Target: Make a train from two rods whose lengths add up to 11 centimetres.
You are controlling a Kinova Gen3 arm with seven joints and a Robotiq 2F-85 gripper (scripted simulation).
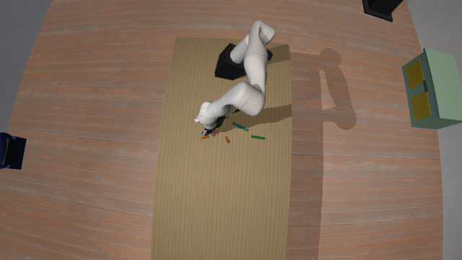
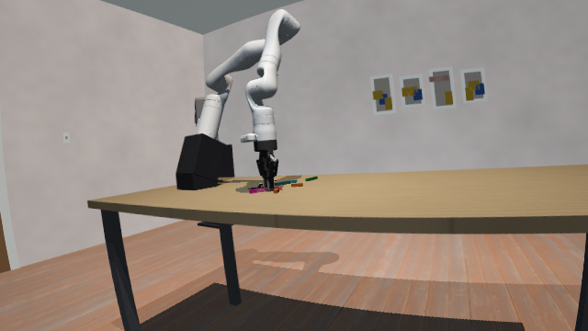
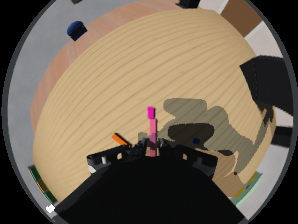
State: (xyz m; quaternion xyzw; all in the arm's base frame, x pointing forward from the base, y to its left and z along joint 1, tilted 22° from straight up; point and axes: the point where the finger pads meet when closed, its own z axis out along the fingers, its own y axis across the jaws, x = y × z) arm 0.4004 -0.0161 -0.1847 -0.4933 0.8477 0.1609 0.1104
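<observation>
Right now the pink rod is 2 cm below my hand. The rest, counted from my hand: magenta rod: 5 cm to the right, 3 cm behind, 2 cm below; then turquoise rod: 16 cm to the left, 4 cm behind, 2 cm below; then blue rod: 8 cm behind, 4 cm to the left, 2 cm below.
</observation>
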